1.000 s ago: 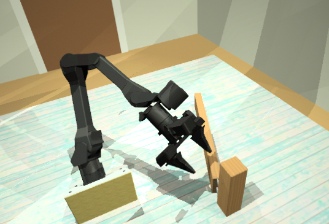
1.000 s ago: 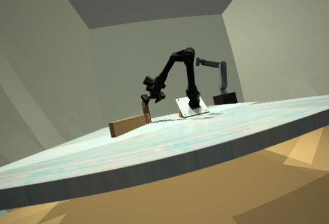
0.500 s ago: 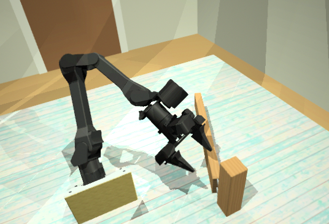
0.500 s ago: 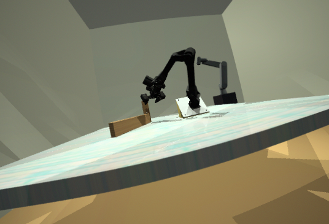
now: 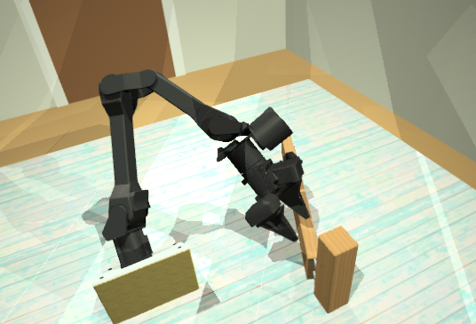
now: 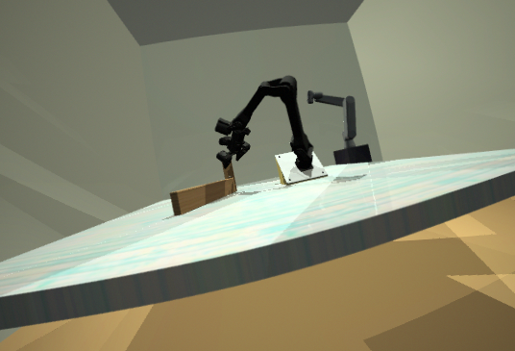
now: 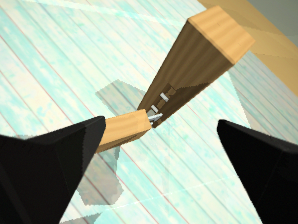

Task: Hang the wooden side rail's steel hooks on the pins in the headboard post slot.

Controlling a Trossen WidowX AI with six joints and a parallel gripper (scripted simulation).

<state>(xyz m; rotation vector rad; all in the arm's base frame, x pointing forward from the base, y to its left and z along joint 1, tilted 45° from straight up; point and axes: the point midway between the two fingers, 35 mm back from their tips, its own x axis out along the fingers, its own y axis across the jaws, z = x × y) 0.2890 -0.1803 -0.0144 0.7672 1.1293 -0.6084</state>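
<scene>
My gripper tip is now 80 mm to the left of the headboard post, 50 mm above it and 10 mm short of it.
</scene>
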